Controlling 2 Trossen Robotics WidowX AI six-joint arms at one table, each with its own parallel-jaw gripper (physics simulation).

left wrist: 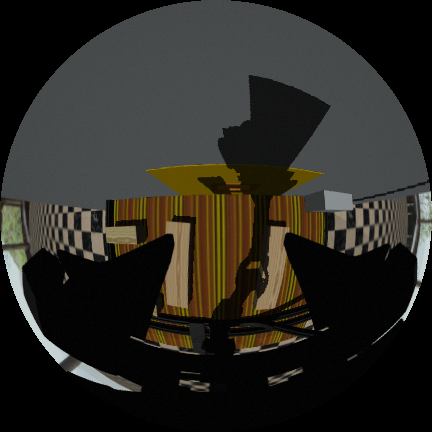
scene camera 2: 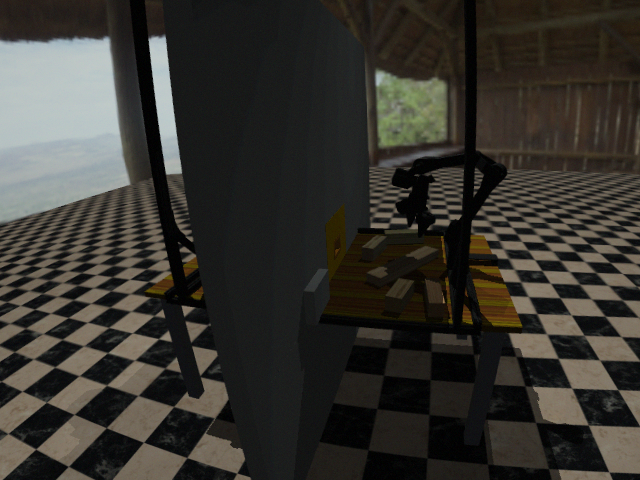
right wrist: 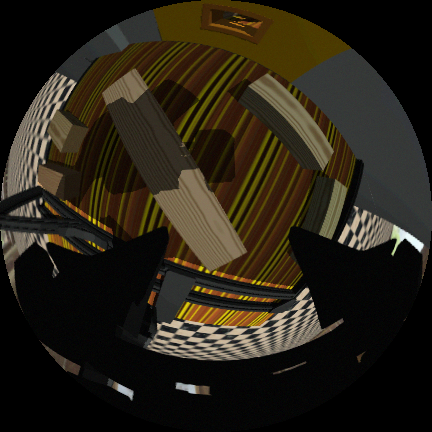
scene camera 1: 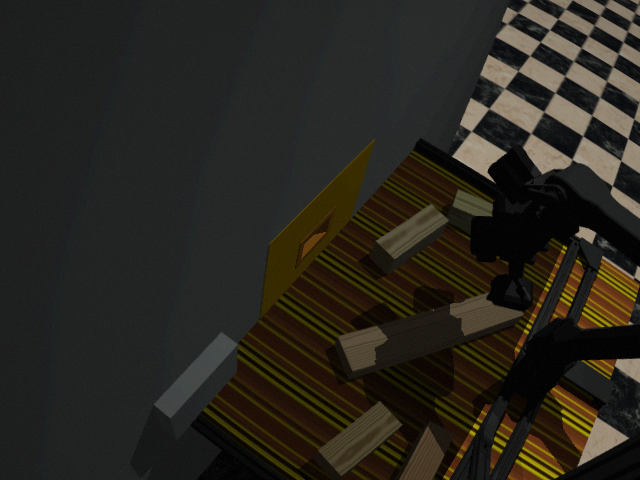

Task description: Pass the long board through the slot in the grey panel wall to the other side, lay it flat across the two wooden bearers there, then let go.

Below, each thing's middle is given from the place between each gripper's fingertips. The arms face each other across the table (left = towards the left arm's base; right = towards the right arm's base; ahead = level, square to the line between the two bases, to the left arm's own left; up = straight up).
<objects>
The grey block (scene camera 1: 187,397) is 33 cm behind my left hand, 23 cm below it and 10 cm to the right of it.
Now: the grey block 42 cm behind my right hand, 30 cm to the left of it and 6 cm below it.
</objects>
